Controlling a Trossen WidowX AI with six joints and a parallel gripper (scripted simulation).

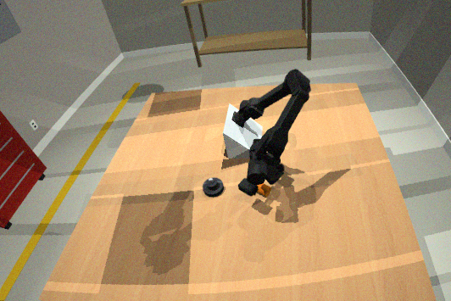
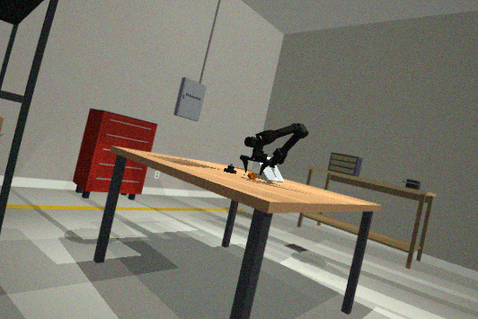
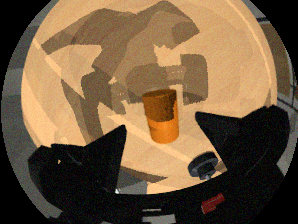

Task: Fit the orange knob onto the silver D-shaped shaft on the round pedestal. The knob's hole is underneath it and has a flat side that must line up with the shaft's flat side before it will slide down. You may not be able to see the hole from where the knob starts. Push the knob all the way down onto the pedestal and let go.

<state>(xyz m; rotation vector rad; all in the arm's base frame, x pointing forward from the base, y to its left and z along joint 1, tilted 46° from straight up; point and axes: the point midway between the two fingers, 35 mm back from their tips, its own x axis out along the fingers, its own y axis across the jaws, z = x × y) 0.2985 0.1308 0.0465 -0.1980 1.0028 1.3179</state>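
Right now my gripper tip is 10 mm short of the orange knob, 10 mm to the right of it and 10 mm above it. Round my gripper tip: dark round pedestal 190 mm to the right.
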